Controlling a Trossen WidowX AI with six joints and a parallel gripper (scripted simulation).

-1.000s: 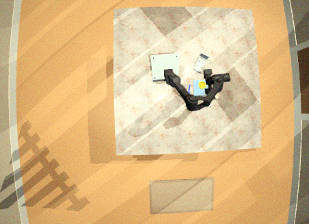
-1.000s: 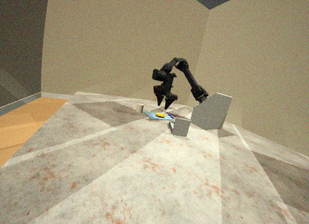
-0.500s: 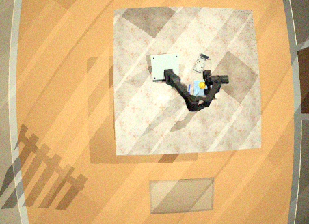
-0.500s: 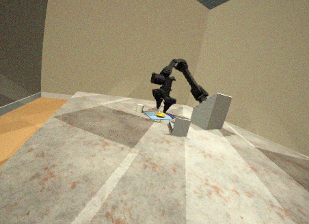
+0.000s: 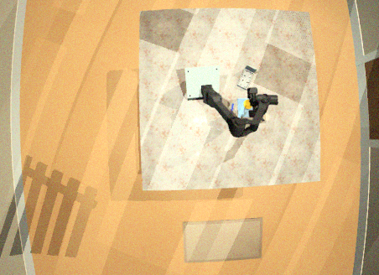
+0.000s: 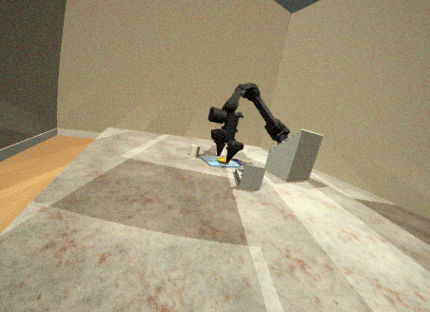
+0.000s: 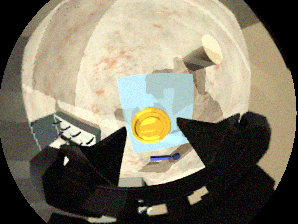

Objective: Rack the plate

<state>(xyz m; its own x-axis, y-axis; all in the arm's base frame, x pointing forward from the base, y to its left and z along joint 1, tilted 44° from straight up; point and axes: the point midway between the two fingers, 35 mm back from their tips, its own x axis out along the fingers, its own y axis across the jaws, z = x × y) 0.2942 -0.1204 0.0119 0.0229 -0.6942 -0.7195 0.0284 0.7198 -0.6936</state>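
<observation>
The yellow plate is 10 mm behind my gripper tip. The rest, counted from my gripper tip: white cup 100 mm to the right, 100 mm ahead; then blue utensil 120 mm behind, 30 mm to the right, 20 mm below; then light blue mat 20 mm to the right, 20 mm below.
</observation>
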